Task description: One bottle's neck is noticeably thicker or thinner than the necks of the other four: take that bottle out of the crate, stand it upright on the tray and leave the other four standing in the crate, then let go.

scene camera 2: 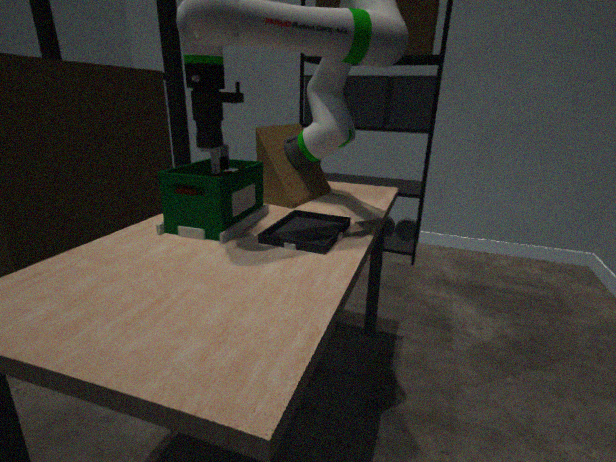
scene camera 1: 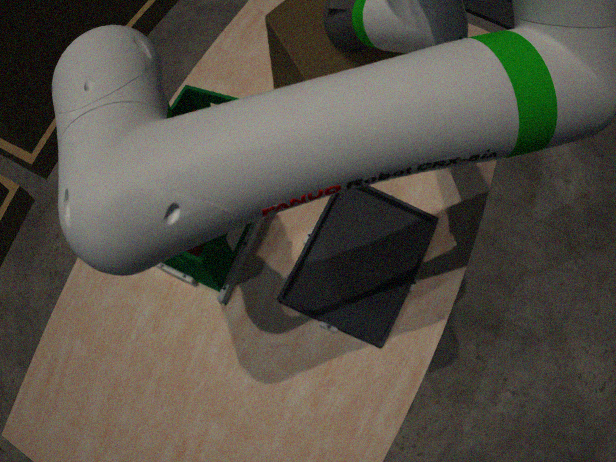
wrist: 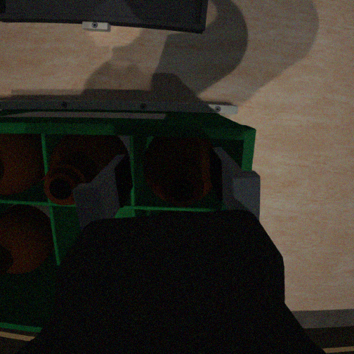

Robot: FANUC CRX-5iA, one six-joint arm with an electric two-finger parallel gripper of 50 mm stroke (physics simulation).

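Frame: origin at the arm's base, x ahead, y left, z up, level; centimetres.
Where they show: gripper, fingertip midpoint: (scene camera 2: 220,171); arm's base, link origin: (scene camera 2: 297,154) (scene camera 1: 350,19).
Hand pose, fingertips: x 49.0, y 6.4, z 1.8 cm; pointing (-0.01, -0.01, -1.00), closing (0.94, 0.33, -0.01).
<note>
Things, the pixels of their centre, and the offset from my fingertips. "spot": a spot on its surface instead.
- green crate, body centre: (scene camera 1: 201,186) (scene camera 2: 216,195) dy -8.4, dx -6.6, dz -9.4 cm
- dark tray, surface spot: (scene camera 1: 360,260) (scene camera 2: 306,231) spot: dy +19.4, dx -13.7, dz -17.6 cm
- pale rail, body centre: (scene camera 1: 257,222) (scene camera 2: 247,221) dy +1.2, dx -8.8, dz -16.6 cm
The green crate (scene camera 1: 220,281) (scene camera 2: 192,215) (wrist: 195,131) stands on the table, partly hidden under my arm in scene camera 1. In the wrist view, brown bottles stand in its compartments: one at the right (wrist: 175,155), one in the middle (wrist: 95,147), one at the left (wrist: 22,165) and one at the lower left (wrist: 27,240). A fifth does not show. Neck widths are hard to compare in the dark. My gripper (scene camera 2: 220,167) (wrist: 169,167) is open and empty, its fingers at crate-rim height, on either side of the right bottle. The dark tray (scene camera 1: 360,260) (scene camera 2: 305,230) (wrist: 150,12) bears no bottle.
A pale rail (scene camera 1: 245,260) (scene camera 2: 246,225) (wrist: 115,106) runs along the crate's tray side, between crate and tray. A brown box (scene camera 1: 295,30) (scene camera 2: 275,170) stands behind them. My arm (scene camera 1: 300,145) (scene camera 2: 280,30) passes above the crate. The tray lies near the table's right edge in scene camera 2.
</note>
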